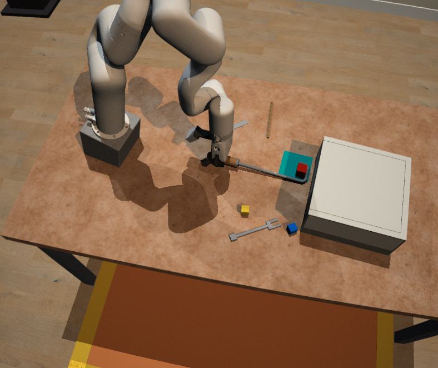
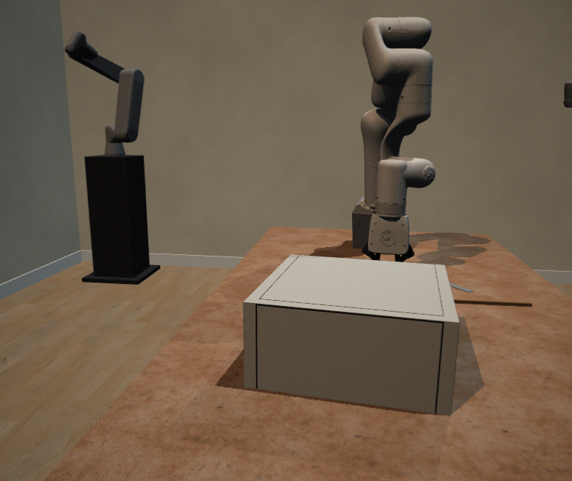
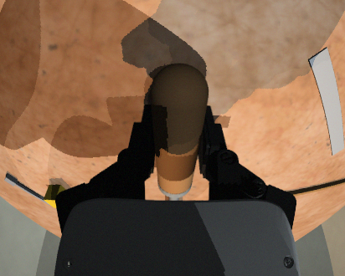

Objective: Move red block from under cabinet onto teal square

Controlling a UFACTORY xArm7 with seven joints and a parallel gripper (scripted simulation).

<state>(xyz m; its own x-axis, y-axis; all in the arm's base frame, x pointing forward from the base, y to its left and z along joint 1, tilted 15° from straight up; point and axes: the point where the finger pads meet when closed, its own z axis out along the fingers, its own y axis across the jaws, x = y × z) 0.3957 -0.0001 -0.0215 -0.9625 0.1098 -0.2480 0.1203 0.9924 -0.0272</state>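
Right now my hand is 15 cm to the right of the flat grey strip, 2 cm above it and 1 cm short of it. The rest, counted from my hand: teal square (26 cm ahead, 3 cm to the left, 2 cm below); yellow cube (18 cm to the right, 11 cm ahead, 1 cm below); grey hook tool (14 cm ahead, 2 cm to the left, 1 cm below).
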